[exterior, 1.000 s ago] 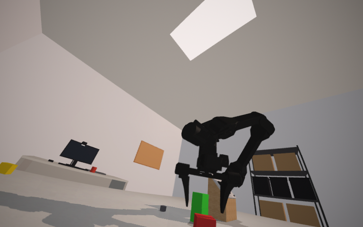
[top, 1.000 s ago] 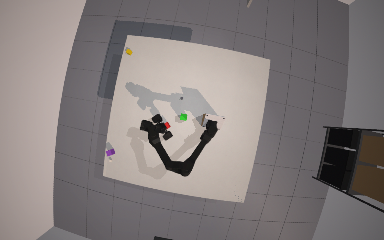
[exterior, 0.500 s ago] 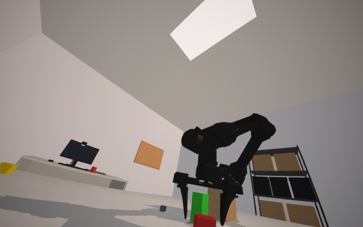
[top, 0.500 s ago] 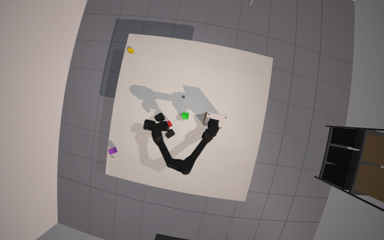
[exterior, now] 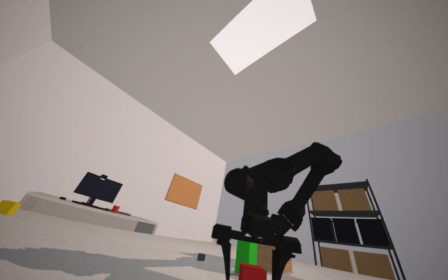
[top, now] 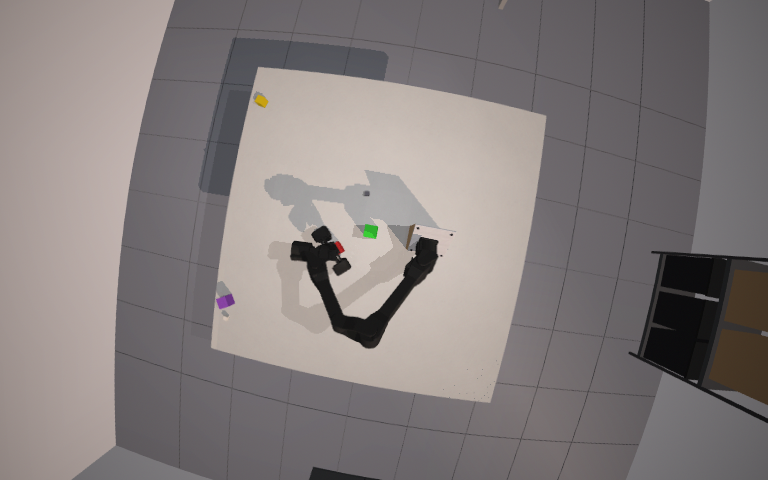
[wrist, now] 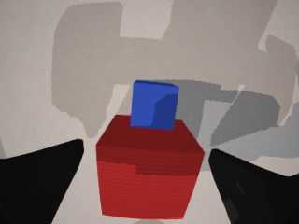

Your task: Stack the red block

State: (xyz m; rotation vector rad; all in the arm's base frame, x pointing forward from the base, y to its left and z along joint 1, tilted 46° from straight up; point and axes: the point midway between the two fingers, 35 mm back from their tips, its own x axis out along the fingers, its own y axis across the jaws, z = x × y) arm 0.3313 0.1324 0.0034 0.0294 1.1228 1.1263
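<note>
Right now my gripper tip is 1 cm below the red block. Round my gripper tip: purple block (44 cm ahead, 33 cm to the left, 1 cm above); yellow block (46 cm ahead, 55 cm to the right, 1 cm above); small blue block (2 cm ahead, 2 cm to the left).
</note>
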